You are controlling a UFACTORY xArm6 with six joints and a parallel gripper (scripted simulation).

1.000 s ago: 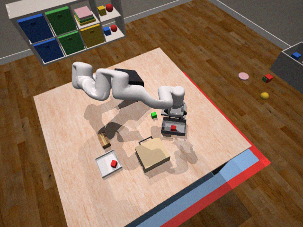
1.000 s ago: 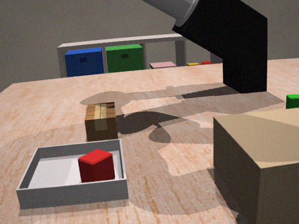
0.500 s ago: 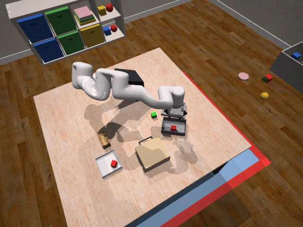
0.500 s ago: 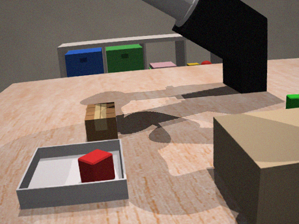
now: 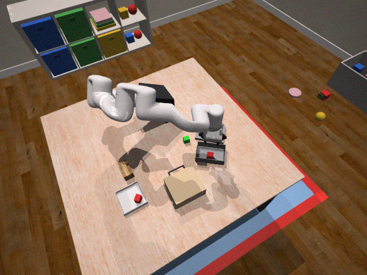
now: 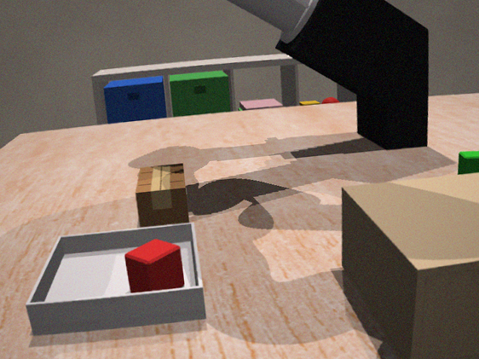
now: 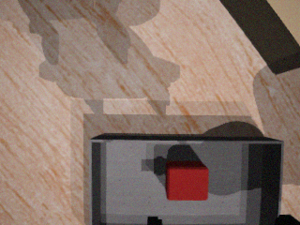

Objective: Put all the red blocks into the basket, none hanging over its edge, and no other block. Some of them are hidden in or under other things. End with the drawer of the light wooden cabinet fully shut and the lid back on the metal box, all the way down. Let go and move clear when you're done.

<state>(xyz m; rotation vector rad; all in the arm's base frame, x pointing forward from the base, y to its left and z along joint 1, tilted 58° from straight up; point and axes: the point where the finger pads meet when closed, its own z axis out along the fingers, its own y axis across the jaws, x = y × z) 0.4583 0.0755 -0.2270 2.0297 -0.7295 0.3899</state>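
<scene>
The metal box is 160 mm below my hand, 10 mm to the left of it and 10 mm behind it. Also, from my hand: grey lid (170 mm below, 150 mm behind, 100 mm to the left); then drawer (240 mm to the right, 150 mm below, 80 mm ahead); then light wooden cabinet (240 mm to the right, 150 mm below, 90 mm ahead).
</scene>
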